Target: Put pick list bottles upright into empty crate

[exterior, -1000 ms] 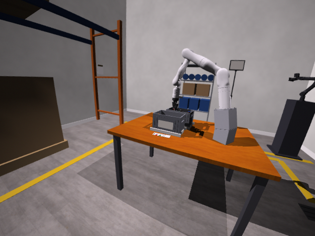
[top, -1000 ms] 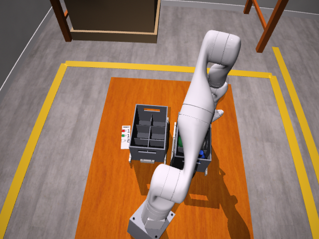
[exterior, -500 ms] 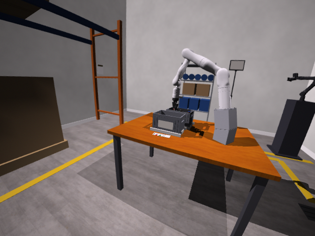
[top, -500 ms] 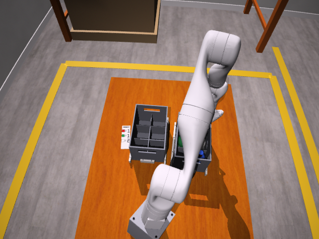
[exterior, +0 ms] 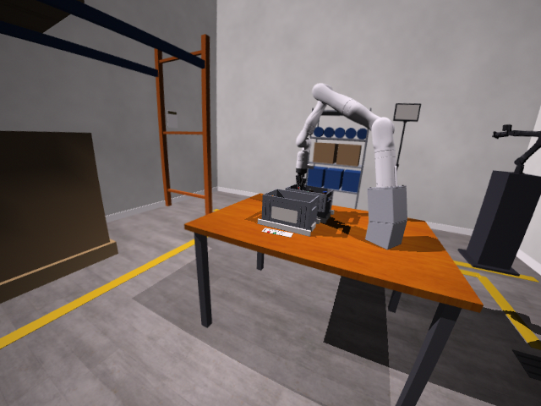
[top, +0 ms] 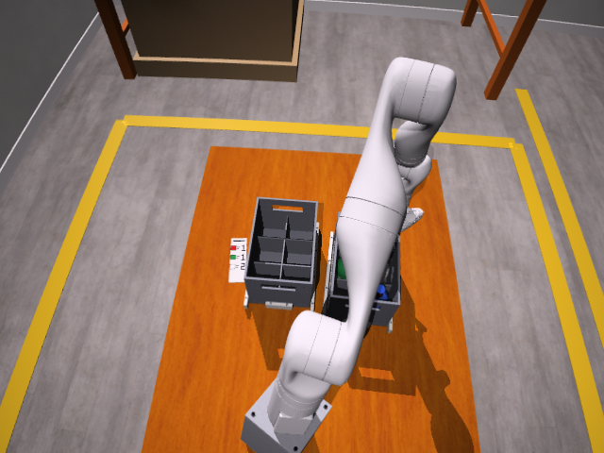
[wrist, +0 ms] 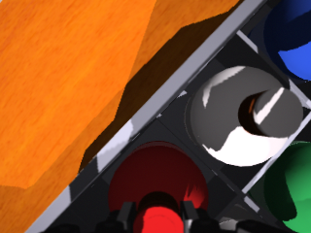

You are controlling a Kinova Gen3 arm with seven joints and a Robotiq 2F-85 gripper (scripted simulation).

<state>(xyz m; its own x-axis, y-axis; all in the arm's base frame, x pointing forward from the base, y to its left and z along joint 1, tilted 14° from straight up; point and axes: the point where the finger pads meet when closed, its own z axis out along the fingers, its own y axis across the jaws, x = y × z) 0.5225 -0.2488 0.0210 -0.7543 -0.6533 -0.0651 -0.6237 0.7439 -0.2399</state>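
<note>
The red bottle lies 7 cm below my hand. The rest, counted from my hand: pick list (2 cm behind, 44 cm to the left, 16 cm below); blue bottle (18 cm behind, 2 cm to the left, 7 cm below); green bottle (8 cm behind, 10 cm to the left, 7 cm below).
</note>
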